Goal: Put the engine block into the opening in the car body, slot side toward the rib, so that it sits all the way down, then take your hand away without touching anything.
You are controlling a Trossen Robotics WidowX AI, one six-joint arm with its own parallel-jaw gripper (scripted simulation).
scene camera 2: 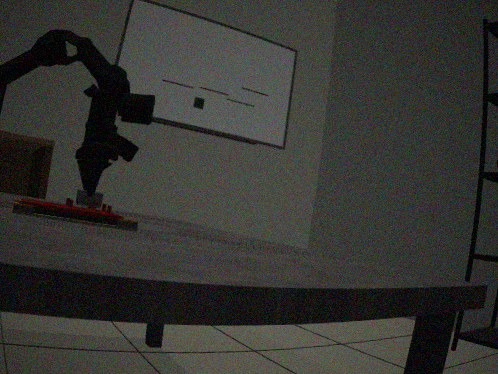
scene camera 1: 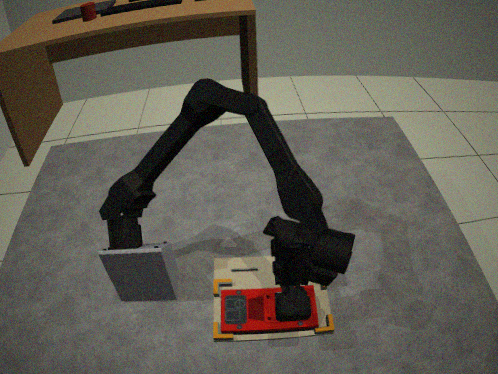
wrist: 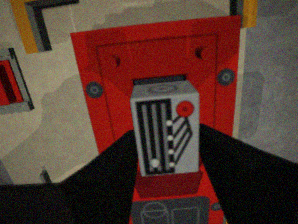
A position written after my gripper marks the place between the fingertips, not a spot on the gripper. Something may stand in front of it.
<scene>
My gripper [scene camera 2: 88, 196] holds a grey engine block [wrist: 166, 116]. Further things: a red car body [wrist: 205, 51].
My gripper shows as well in scene camera 1 [scene camera 1: 287, 300] and in the wrist view [wrist: 166, 133].
</scene>
